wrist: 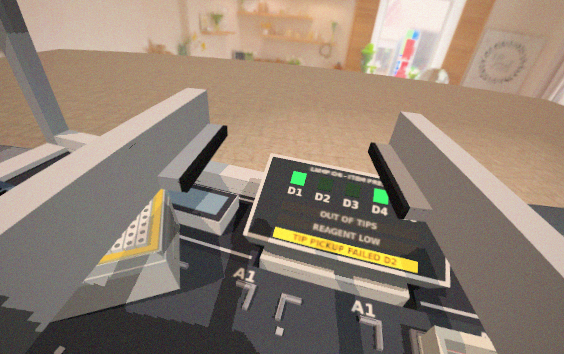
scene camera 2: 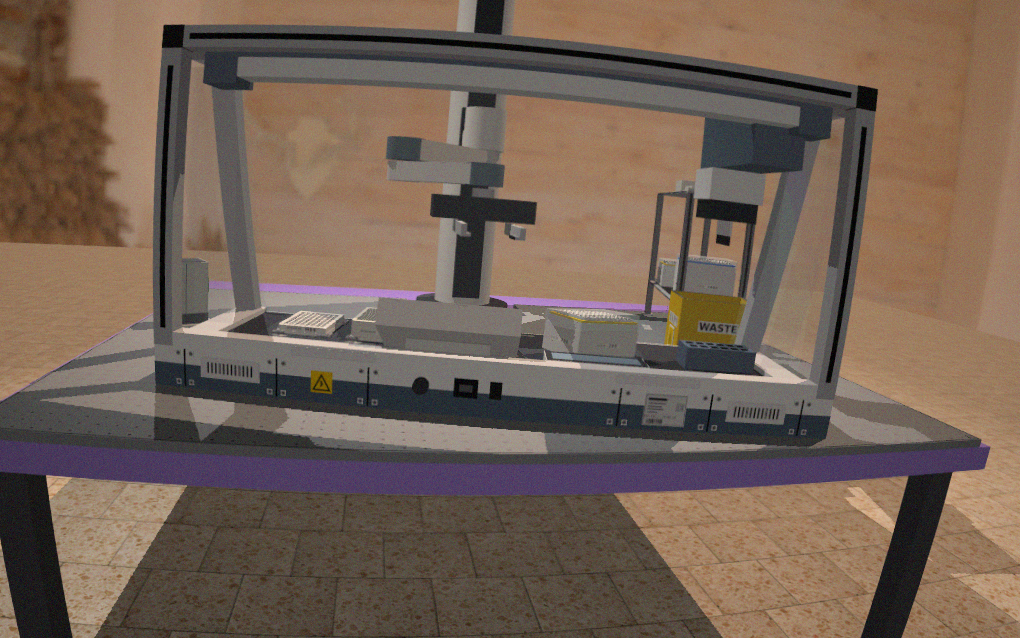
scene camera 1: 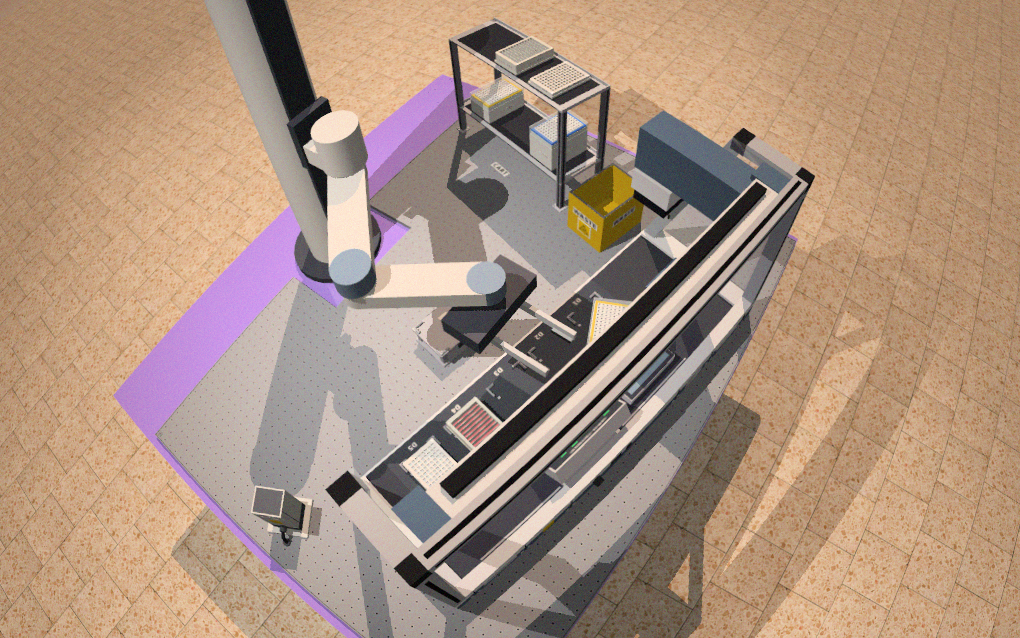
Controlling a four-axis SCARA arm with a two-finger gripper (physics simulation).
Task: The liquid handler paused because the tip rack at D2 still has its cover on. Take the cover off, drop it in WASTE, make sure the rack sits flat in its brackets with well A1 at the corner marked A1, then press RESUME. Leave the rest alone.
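Places are measured from the arm's base along level axes (x down, y left, z ahead), in centimetres.
Pixels of known places: gripper, fingertip midpoint: (wrist: 300, 121) (scene camera 2: 493, 232) (scene camera 1: 561, 354).
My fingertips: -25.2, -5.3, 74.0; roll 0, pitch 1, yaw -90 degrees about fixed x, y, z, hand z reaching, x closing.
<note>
Behind a point stands the place of what it marks, as x, y, z.
The yellow-rimmed tip rack (scene camera 1: 605, 317) {-13.6, 12.7, 74.0} (scene camera 2: 591, 332) (wrist: 137, 237) {-13.8, 6.5, 75.3} stands skewed around D1, partly hidden by the gantry beam. A pale see-through edge shows around it in the wrist view, like the clear cover. My gripper (scene camera 1: 560, 352) {-25.2, -5.3, 74.0} (scene camera 2: 488, 230) {-25.2, -5.3, 74.0} (wrist: 300, 121) {-25.2, -5.3, 74.0} is open and empty, raised above the deck near D2 and D3, to one side of the rack. Corner brackets and A1 marks show bare below it. The status panel (wrist: 300, 215) {-12.4, -6.8, 81.6} lights D1 and D4, with D2 and D3 dark, and reads "TIP PICKUP FAILED D2". The yellow WASTE bin (scene camera 1: 585, 218) {-10.0, 36.4, 54.8} (scene camera 2: 680, 319) stands beyond the deck's end. RESUME cannot be made out.
A red-striped reservoir (scene camera 1: 475, 423) {-9.4, -21.1, 64.3} is at D4 and a white plate (scene camera 1: 432, 462) (scene camera 2: 312, 323) at D5. The gantry beam (scene camera 1: 601, 342) {-52.3, -12.9, 84.6} crosses above the deck. The pipetting head (scene camera 1: 688, 161) {-49.5, 30.2, 78.7} (scene camera 2: 752, 142) hangs near the bin. A cart (scene camera 1: 561, 157) {-21.1, 41.8, 44.2} holds racks. A small screen (wrist: 205, 205) {-8.7, 4.9, 85.3} stands beside the panel.
</note>
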